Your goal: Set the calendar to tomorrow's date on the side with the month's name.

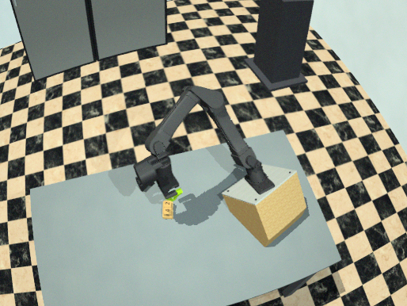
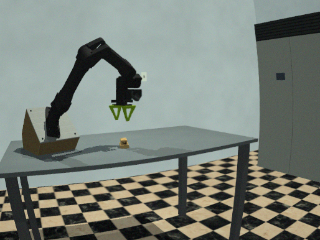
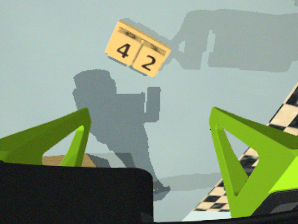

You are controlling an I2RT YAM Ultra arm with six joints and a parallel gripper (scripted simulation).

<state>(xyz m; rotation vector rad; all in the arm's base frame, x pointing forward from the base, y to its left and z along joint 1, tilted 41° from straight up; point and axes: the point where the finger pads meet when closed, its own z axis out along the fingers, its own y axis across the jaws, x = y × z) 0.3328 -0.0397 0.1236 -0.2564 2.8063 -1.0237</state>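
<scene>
Right now my hand is 13 cm above the tan tray, 2 cm to the right of it and 1 cm short of it.
</scene>
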